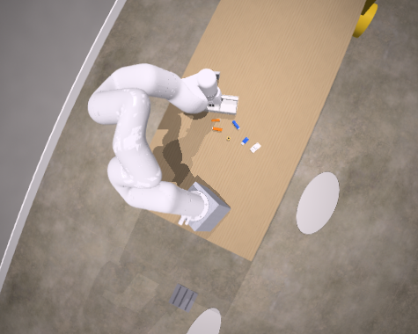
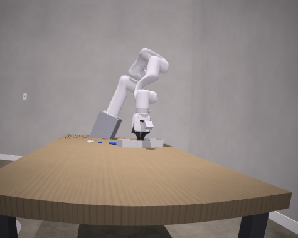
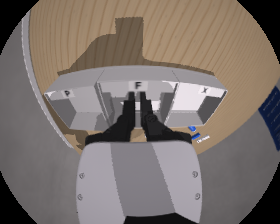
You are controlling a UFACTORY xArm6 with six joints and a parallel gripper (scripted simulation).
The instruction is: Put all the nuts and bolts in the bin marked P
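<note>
The bin is 10 mm below my hand. Also, from my hand: long blue stick (150 mm to the right, 50 mm behind, 30 mm below); then blue usb stick (230 mm to the right, 110 mm behind, 30 mm below); then brass-coloured fastener (150 mm to the right, 120 mm behind, 30 mm below).
</note>
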